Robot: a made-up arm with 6 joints. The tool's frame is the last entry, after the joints.
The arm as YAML. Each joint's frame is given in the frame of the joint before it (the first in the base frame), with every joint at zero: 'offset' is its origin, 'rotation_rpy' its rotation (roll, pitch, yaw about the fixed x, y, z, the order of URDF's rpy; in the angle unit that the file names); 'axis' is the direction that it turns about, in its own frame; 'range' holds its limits. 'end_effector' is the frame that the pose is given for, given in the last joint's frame.
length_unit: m
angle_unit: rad
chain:
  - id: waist
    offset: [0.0, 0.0, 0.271]
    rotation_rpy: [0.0, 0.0, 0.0]
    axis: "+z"
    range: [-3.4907, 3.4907]
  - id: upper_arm
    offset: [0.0, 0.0, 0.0]
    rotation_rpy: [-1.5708, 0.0, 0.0]
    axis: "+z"
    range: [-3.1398, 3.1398]
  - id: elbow
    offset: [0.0, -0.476, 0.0]
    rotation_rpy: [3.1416, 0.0, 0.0]
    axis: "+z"
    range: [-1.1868, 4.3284]
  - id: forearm
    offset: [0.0, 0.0, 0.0]
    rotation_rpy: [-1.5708, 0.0, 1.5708]
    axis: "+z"
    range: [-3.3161, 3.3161]
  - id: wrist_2
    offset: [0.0, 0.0, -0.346]
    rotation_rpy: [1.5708, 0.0, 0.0]
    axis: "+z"
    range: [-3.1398, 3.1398]
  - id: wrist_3
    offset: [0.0, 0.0, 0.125]
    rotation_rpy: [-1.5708, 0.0, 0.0]
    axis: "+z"
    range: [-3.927, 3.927]
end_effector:
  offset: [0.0, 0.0, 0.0]
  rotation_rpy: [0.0, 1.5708, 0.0]
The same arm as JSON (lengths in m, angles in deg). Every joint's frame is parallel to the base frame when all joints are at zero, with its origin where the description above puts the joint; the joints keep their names.
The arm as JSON. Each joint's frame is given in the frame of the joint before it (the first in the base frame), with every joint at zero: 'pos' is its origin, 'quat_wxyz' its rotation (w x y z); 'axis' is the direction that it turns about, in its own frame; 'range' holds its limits. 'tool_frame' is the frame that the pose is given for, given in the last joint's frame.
{
  "length_unit": "m",
  "angle_unit": "deg",
  "joints": [
    {
      "joint": "waist",
      "pos": [
        0.0,
        0.0,
        0.271
      ],
      "quat_wxyz": [
        1.0,
        0.0,
        0.0,
        0.0
      ],
      "axis": [
        0.0,
        0.0,
        1.0
      ],
      "range": [
        -200.0,
        200.0
      ]
    },
    {
      "joint": "upper_arm",
      "pos": [
        0.0,
        0.0,
        0.0
      ],
      "quat_wxyz": [
        1.0,
        0.0,
        0.0,
        0.0
      ],
      "axis": [
        0.0,
        1.0,
        0.0
      ],
      "range": [
        -179.9,
        179.9
      ]
    },
    {
      "joint": "elbow",
      "pos": [
        0.0,
        0.0,
        0.476
      ],
      "quat_wxyz": [
        1.0,
        0.0,
        0.0,
        0.0
      ],
      "axis": [
        0.0,
        -1.0,
        0.0
      ],
      "range": [
        -68.0,
        248.0
      ]
    },
    {
      "joint": "forearm",
      "pos": [
        0.0,
        0.0,
        0.0
      ],
      "quat_wxyz": [
        1.0,
        0.0,
        0.0,
        0.0
      ],
      "axis": [
        -1.0,
        0.0,
        0.0
      ],
      "range": [
        -190.0,
        190.0
      ]
    },
    {
      "joint": "wrist_2",
      "pos": [
        0.346,
        0.0,
        0.0
      ],
      "quat_wxyz": [
        1.0,
        0.0,
        0.0,
        0.0
      ],
      "axis": [
        0.0,
        -1.0,
        0.0
      ],
      "range": [
        -179.9,
        179.9
      ]
    },
    {
      "joint": "wrist_3",
      "pos": [
        0.0,
        -0.125,
        0.0
      ],
      "quat_wxyz": [
        1.0,
        0.0,
        0.0,
        0.0
      ],
      "axis": [
        -1.0,
        0.0,
        0.0
      ],
      "range": [
        -225.0,
        225.0
      ]
    }
  ],
  "tool_frame": {
    "pos": [
      0.0,
      0.0,
      0.0
    ],
    "quat_wxyz": [
      1.0,
      0.000002,
      0.0,
      -0.000002
    ]
  }
}

